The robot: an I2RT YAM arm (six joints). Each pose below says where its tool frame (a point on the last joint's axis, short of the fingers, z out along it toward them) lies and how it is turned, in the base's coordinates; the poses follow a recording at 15 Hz.
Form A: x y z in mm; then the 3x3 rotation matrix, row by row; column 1 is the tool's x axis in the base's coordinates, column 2 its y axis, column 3 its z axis. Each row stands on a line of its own.
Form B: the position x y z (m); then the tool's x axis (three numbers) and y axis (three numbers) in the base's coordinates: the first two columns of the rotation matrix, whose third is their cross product. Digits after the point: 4 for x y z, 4 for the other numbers.
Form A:
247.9 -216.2 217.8
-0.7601 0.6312 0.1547
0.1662 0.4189 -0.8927
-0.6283 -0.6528 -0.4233
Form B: 0.2479 -0.2162 0.2178 -0.7601 0.1662 -0.6283 0.6312 0.4189 -0.6528
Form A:
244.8 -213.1 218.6
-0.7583 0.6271 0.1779
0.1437 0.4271 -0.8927
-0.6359 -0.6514 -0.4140
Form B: 0.2448 -0.2131 0.2186 -0.7583 0.1437 -0.6359 0.6271 0.4271 -0.6514
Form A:
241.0 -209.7 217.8
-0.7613 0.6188 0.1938
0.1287 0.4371 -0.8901
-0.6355 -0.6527 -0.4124
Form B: 0.2410 -0.2097 0.2178 -0.7613 0.1287 -0.6355 0.6188 0.4371 -0.6527
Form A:
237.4 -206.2 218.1
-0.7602 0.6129 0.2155
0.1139 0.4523 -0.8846
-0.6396 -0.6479 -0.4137
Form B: 0.2374 -0.2062 0.2181 -0.7602 0.1139 -0.6396 0.6129 0.4523 -0.6479
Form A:
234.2 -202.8 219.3
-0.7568 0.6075 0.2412
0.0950 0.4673 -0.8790
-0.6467 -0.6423 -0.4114
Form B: 0.2342 -0.2028 0.2193 -0.7568 0.0950 -0.6467 0.6075 0.4673 -0.6423
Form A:
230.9 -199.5 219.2
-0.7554 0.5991 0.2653
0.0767 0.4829 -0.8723
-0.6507 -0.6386 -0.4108
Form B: 0.2309 -0.1995 0.2192 -0.7554 0.0767 -0.6507 0.5991 0.4829 -0.6386
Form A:
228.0 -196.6 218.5
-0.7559 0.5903 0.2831
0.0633 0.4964 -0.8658
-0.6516 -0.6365 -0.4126
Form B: 0.2280 -0.1966 0.2185 -0.7559 0.0633 -0.6516 0.5903 0.4964 -0.6365
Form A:
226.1 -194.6 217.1
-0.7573 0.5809 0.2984
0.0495 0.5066 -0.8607
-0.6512 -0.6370 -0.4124
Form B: 0.2261 -0.1946 0.2171 -0.7573 0.0495 -0.6512 0.5809 0.5066 -0.6370
